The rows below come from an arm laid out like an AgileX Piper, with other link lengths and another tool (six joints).
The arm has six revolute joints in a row. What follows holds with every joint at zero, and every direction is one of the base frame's.
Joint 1 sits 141.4 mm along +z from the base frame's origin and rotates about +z.
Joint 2 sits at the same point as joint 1 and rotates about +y.
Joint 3 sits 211.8 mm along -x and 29 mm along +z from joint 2 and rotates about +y.
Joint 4 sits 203.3 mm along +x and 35.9 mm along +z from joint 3 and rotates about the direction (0.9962, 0, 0.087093).
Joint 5 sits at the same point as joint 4 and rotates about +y.
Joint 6 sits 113.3 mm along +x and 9.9 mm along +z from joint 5 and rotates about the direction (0.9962, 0, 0.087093).
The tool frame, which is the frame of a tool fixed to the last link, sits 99.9 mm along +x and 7 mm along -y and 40.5 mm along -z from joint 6; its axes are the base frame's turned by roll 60.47, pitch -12.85 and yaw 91.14 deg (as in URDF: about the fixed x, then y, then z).
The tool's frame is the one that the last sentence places.
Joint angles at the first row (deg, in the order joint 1, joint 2, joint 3, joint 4, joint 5, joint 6):
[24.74, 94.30, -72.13, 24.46, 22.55, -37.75]
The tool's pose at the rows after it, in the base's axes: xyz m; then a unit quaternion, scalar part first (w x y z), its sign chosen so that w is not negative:
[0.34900, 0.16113, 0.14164, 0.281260, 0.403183, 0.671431, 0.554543]
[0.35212, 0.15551, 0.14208, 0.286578, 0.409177, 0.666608, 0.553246]
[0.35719, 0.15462, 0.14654, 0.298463, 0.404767, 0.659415, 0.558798]
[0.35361, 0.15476, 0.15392, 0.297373, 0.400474, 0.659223, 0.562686]
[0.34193, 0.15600, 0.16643, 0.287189, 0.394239, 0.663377, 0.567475]
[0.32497, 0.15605, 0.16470, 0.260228, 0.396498, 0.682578, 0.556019]
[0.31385, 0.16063, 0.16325, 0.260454, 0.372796, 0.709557, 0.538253]
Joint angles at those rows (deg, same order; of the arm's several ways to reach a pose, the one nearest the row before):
[22.65, 94.30, -72.13, 24.46, 22.69, -37.75]
[21.70, 94.30, -72.13, 24.58, 22.50, -37.76]
[21.70, 94.17, -72.13, 24.31, 20.85, -37.76]
[21.70, 92.69, -72.13, 24.31, 22.02, -37.85]
[21.84, 89.62, -72.13, 24.31, 25.53, -37.75]
[21.84, 88.04, -72.13, 24.16, 30.95, -37.52]
[25.19, 87.21, -72.13, 17.33, 32.72, -33.34]

